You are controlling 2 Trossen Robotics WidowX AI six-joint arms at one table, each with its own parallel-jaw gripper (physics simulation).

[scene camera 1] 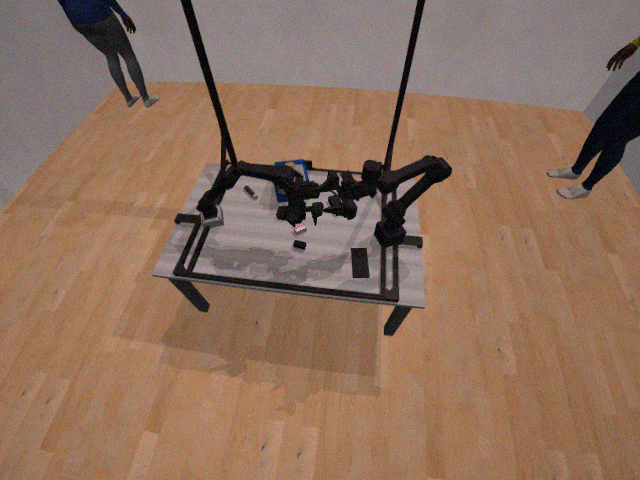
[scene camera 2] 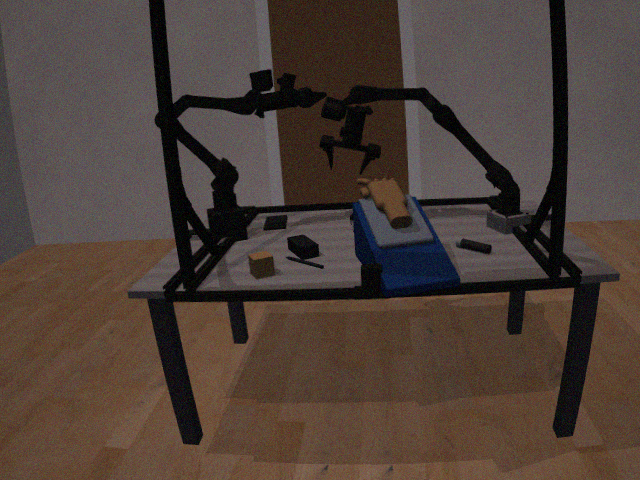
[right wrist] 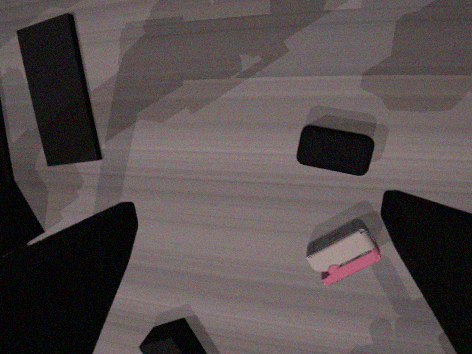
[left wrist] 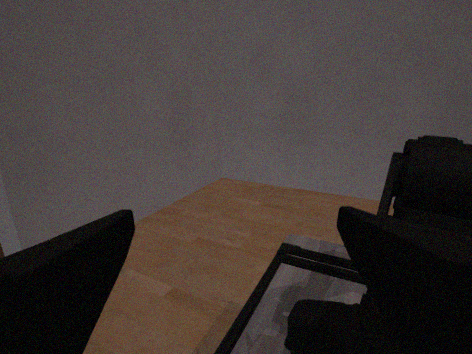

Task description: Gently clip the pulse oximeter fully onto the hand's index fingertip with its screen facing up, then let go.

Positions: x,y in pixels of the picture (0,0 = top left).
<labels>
left gripper: scene camera 1 318,200; scene camera 2 320,94; left wrist 237,218; not seen in the right wrist view (out of frame)
</labels>
